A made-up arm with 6 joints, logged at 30 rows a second.
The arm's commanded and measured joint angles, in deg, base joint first. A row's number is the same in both.
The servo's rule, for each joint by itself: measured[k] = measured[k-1] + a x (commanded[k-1-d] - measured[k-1]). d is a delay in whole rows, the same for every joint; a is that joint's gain. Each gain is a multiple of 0.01, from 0.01 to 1. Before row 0 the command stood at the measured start. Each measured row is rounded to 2 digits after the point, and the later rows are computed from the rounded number. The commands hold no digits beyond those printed.
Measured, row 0:
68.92, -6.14, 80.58, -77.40, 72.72, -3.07
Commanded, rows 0 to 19:
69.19, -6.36, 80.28, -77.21, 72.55, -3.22
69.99, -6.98, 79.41, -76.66, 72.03, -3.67
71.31, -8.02, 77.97, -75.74, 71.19, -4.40
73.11, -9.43, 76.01, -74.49, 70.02, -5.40
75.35, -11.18, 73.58, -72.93, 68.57, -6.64
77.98, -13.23, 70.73, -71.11, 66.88, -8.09
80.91, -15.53, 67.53, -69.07, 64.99, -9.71
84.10, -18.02, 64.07, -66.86, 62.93, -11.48
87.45, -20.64, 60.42, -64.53, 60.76, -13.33
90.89, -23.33, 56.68, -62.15, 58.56, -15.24
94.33, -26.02, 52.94, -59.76, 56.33, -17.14
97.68, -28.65, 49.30, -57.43, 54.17, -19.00
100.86, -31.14, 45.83, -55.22, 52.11, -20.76
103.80, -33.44, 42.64, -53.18, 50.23, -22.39
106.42, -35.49, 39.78, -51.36, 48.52, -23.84
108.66, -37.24, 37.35, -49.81, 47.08, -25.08
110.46, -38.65, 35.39, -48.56, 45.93, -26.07
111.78, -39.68, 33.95, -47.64, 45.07, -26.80
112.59, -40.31, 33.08, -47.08, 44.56, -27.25
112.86, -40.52, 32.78, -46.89, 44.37, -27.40
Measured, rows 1 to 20:
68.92, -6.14, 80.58, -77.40, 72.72, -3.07
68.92, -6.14, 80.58, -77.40, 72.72, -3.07
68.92, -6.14, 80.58, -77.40, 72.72, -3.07
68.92, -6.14, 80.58, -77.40, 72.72, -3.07
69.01, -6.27, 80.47, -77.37, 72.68, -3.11
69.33, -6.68, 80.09, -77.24, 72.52, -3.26
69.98, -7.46, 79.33, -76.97, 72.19, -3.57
71.01, -8.60, 78.13, -76.52, 71.65, -4.06
72.44, -10.10, 76.49, -75.87, 70.88, -4.76
74.27, -11.92, 74.42, -75.01, 69.88, -5.66
76.46, -14.01, 71.94, -73.94, 68.66, -6.75
78.98, -16.34, 69.11, -72.67, 67.23, -8.03
81.78, -18.83, 65.98, -71.20, 65.61, -9.46
84.79, -21.44, 62.63, -69.57, 63.85, -11.02
87.94, -24.10, 59.14, -67.80, 61.97, -12.67
91.15, -26.74, 55.60, -65.93, 60.02, -14.38
94.35, -29.29, 52.08, -64.00, 58.04, -16.10
97.47, -31.70, 48.68, -62.05, 56.09, -17.80
100.42, -33.90, 45.48, -60.13, 54.20, -19.43
103.14, -35.84, 42.55, -58.27, 52.42, -20.96
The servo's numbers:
d 4
a 0.33 0.58 0.36 0.18 0.25 0.27

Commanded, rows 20 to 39:
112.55, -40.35, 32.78, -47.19, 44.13, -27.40
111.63, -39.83, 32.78, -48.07, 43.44, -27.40
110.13, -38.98, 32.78, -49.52, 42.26, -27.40
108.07, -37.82, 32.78, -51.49, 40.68, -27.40
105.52, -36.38, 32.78, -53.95, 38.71, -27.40
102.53, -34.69, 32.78, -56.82, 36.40, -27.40
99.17, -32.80, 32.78, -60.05, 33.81, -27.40
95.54, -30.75, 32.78, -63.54, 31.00, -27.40
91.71, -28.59, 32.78, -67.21, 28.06, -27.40
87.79, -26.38, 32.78, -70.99, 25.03, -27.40
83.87, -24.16, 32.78, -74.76, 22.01, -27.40
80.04, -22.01, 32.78, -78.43, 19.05, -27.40
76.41, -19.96, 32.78, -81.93, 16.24, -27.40
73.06, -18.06, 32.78, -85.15, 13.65, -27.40
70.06, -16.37, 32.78, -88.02, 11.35, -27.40
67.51, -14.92, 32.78, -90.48, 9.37, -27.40
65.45, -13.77, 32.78, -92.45, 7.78, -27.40
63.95, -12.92, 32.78, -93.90, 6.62, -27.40
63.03, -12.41, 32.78, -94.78, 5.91, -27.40
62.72, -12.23, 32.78, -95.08, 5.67, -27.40
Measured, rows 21 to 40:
105.56, -37.47, 39.97, -56.52, 50.80, -22.34
107.61, -38.75, 37.80, -54.92, 49.37, -23.54
109.25, -39.65, 36.10, -53.51, 48.17, -24.54
110.44, -40.15, 34.90, -52.32, 47.22, -25.31
111.14, -40.27, 34.14, -51.40, 46.45, -25.87
111.30, -40.01, 33.65, -50.80, 45.70, -26.28
110.91, -39.41, 33.34, -50.57, 44.84, -26.58
109.97, -38.49, 33.14, -50.74, 43.80, -26.80
108.50, -37.27, 33.01, -51.32, 42.53, -26.96
106.53, -35.77, 32.93, -52.31, 41.00, -27.08
104.10, -34.05, 32.88, -53.70, 39.20, -27.17
101.28, -32.14, 32.84, -55.47, 37.15, -27.23
98.12, -30.08, 32.82, -57.58, 34.88, -27.28
94.71, -27.93, 32.81, -59.99, 32.42, -27.31
91.13, -25.74, 32.80, -62.65, 29.82, -27.33
87.47, -23.58, 32.79, -65.49, 27.13, -27.35
83.82, -21.48, 32.79, -68.45, 24.41, -27.36
80.27, -19.50, 32.79, -71.46, 21.72, -27.37
76.90, -17.68, 32.79, -74.44, 19.13, -27.38
73.80, -16.08, 32.79, -77.33, 16.69, -27.39

